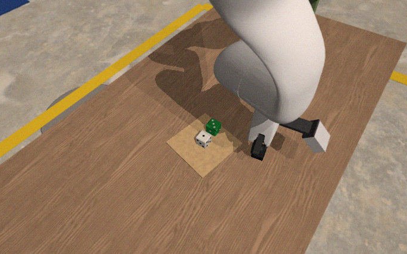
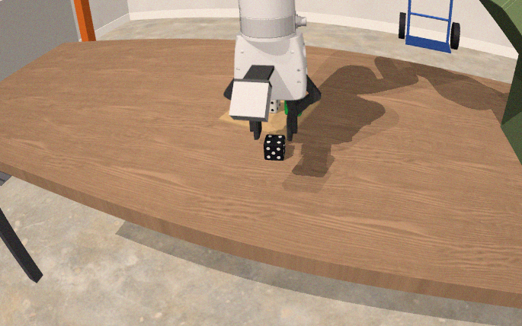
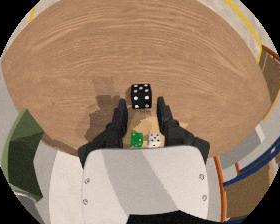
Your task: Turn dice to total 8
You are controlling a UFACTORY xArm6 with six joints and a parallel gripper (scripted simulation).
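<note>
Now: the black die 40 mm below my hand. The rest, counted from my hand: tan mat: 120 mm to the right, 70 mm ahead, 50 mm below; then white die: 120 mm to the right, 70 mm ahead, 40 mm below; then green die: 130 mm to the right, 40 mm below, 30 mm ahead.
</note>
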